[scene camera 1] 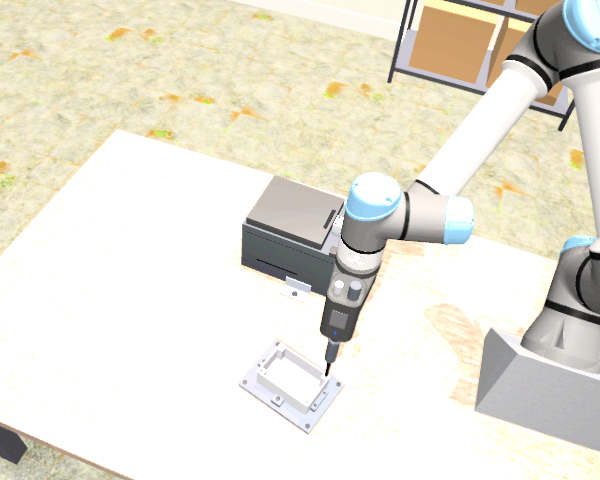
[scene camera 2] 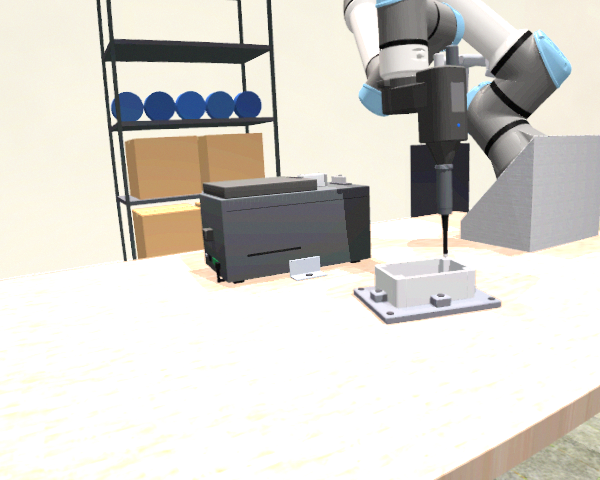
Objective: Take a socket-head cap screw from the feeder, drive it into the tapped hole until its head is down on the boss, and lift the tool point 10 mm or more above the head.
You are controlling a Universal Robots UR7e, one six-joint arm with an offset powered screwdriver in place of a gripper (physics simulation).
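Note:
The screwdriver (scene camera 1: pixel 326 375) (scene camera 2: pixel 445 256) points straight down over the housing's corner nearest the robot base. A small pale piece, which looks like a cap screw (scene camera 2: pixel 445 256), is on its bit tip in scene camera 2; its details are too small to make out. The light grey open housing (scene camera 1: pixel 268 384) (scene camera 2: pixel 425 290) stands on a grey base plate (scene camera 1: pixel 306 423) (scene camera 2: pixel 425 314) with corner holes. The screw's lower end is close to the rim; the tapped hole and boss under it are hidden. The dark screw feeder (scene camera 1: pixel 285 257) (scene camera 2: pixel 280 235) stands behind, to the left of the tool.
A small angle bracket (scene camera 1: pixel 295 289) (scene camera 2: pixel 306 269) lies in front of the feeder. The grey robot pedestal (scene camera 1: pixel 540 395) (scene camera 2: pixel 560 195) stands at the right. A shelf rack (scene camera 1: pixel 398 45) (scene camera 2: pixel 275 150) with boxes and blue round items stands beyond the table.

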